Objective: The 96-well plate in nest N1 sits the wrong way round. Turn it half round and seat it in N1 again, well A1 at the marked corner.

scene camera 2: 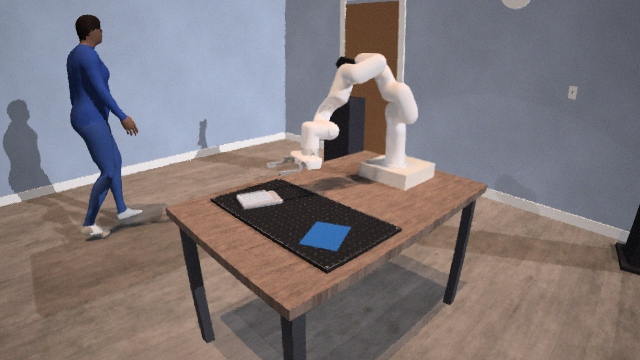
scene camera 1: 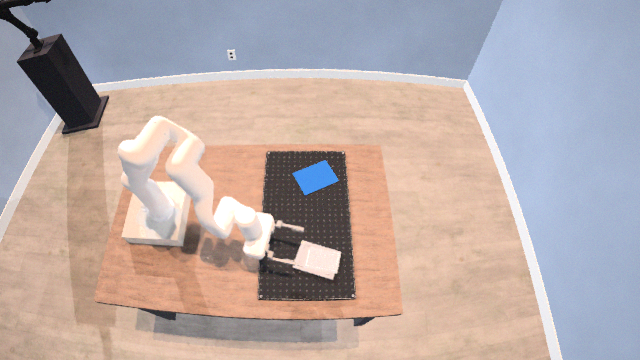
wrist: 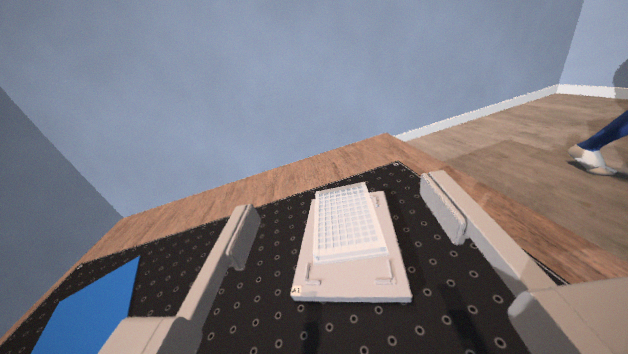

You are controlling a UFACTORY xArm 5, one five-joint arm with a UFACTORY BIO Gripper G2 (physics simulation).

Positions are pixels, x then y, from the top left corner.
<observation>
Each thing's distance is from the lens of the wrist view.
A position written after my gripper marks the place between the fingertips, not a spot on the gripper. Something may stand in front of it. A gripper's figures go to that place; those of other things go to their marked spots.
my gripper (wrist: 333,198): 0.14 m
96-well plate (wrist: 346,228): 0.25 m
</observation>
